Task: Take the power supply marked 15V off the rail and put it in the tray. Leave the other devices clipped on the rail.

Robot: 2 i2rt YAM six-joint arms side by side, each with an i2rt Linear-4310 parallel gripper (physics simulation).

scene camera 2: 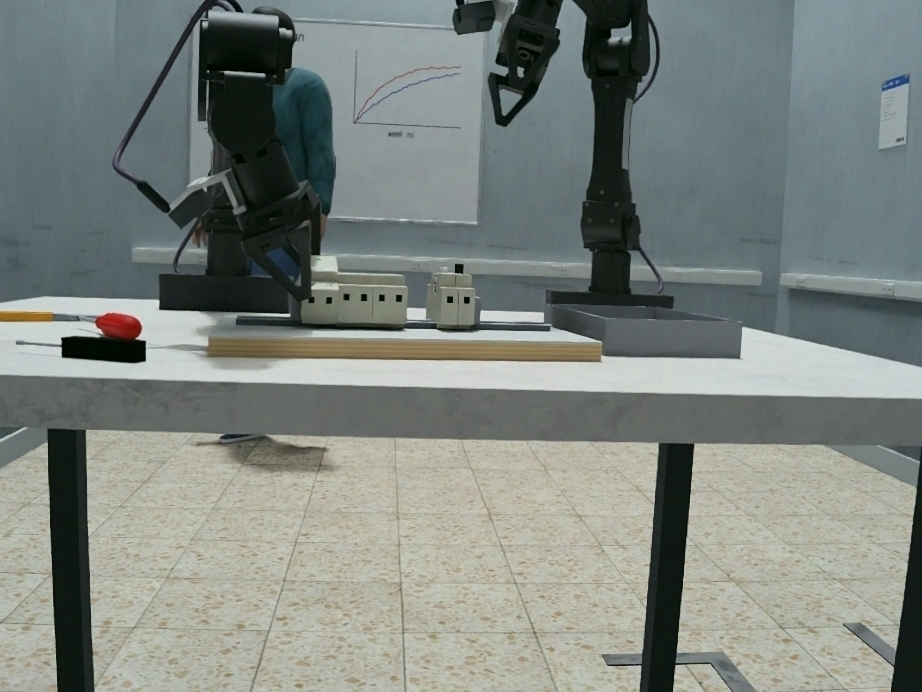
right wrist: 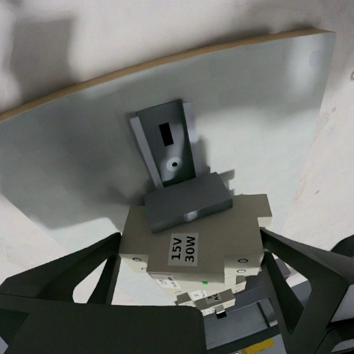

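Pixels of known places: left gripper, between the fingertips: (scene camera 2: 508, 108); right gripper, between the fingertips: (scene camera 2: 309, 286); left arm's base, origin of its link: (scene camera 2: 609, 298); right arm's base, origin of its link: (scene camera 2: 227, 281).
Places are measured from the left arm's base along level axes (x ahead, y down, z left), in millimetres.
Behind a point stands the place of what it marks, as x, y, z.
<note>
The beige power supply marked 15V 30W (scene camera 2: 320, 314) @(513, 3, -404) (right wrist: 183, 249) is at the left end of the device row, tilted, its top rising above its neighbours. My right gripper (scene camera 2: 308, 281) @(477, -23, -420) (right wrist: 188, 237) is shut on it, one finger on each side. Whether it still touches the rail (scene camera 2: 513, 326) @(446, 14, -200) (right wrist: 181, 145) is hidden. Beige devices (scene camera 2: 372, 303) @(503, -10, -352) sit on the rail beside it, and another beige group (scene camera 2: 454, 301) @(486, -14, -268) sits farther right. The grey tray (scene camera 2: 670, 338) @(477, 18, -33) stands at the right of the table. My left gripper (scene camera 2: 509, 108) @(293, -247, -204) is open and empty, high above the table.
A grey end block (right wrist: 187, 202) lies against the supply's near side in the wrist view. The rail lies on a wood-edged board (scene camera 2: 402, 350) @(574, 30, -318) (right wrist: 250, 90). At the left lie a black-handled tool (scene camera 2: 104, 348) @(657, 27, -572), a red-handled thing (scene camera 2: 119, 325) @(502, 22, -614) and a yellow-handled tool (scene camera 2: 26, 316) @(337, 31, -790).
</note>
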